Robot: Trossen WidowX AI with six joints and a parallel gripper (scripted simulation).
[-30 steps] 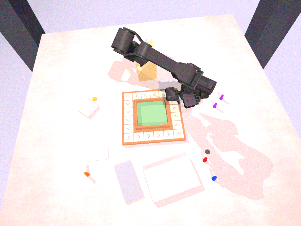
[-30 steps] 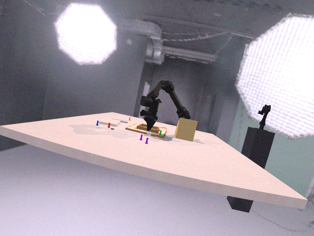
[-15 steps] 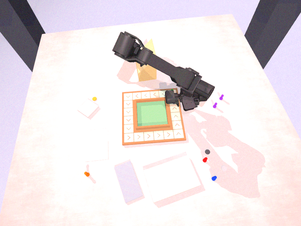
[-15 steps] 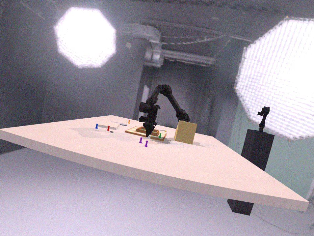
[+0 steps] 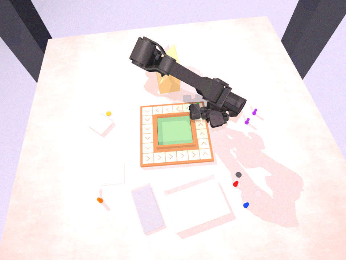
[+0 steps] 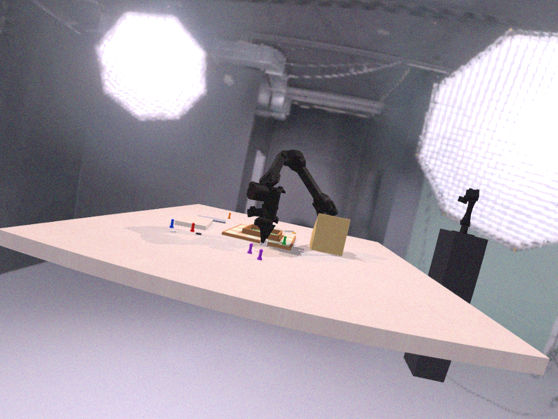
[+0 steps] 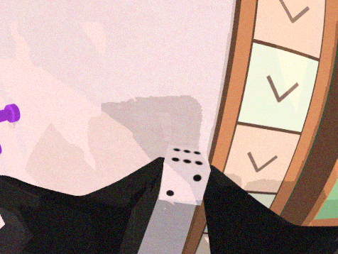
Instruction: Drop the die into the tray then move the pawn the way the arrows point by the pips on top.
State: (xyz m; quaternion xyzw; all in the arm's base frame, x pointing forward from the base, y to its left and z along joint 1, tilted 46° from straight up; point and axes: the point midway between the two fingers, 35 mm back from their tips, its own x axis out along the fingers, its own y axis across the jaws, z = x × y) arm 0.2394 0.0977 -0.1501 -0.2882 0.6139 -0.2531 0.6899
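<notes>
Now: the green pawn 80 mm behind my gripper tip, 50 mm to the right of it and 20 mm above it. Round my gripper tip: white die right at my gripper tip; dice tray 160 mm to the right, 30 mm ahead, 10 mm below; dark disc 240 mm ahead, 70 mm to the left, 10 mm below.
</notes>
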